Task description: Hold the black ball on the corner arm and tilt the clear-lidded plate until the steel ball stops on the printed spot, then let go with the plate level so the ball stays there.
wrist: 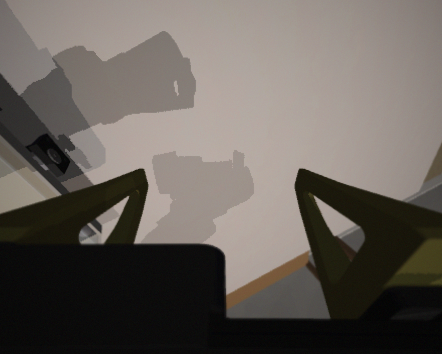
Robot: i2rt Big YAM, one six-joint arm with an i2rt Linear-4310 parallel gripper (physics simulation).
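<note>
My gripper (221, 177) is open, with its two olive fingers wide apart and no thing between their tips. The black ball, the steel ball and the printed spot cannot be made out in the wrist view. At the left edge, part of a dark bar (27, 127) runs slantwise, with a black square fitting (54, 154) on it and a pale panel beyond it. I cannot tell whether these belong to the clear-lidded plate. A small glassy, pale part shows through the opening in the left finger; the finger hides the rest.
A pale table top (280, 100) lies below, with shadows of the arm and gripper on it. Its orange-brown edge (270, 280) runs slantwise at the lower right, with a grey surface beyond. The dark gripper body covers the bottom of the view.
</note>
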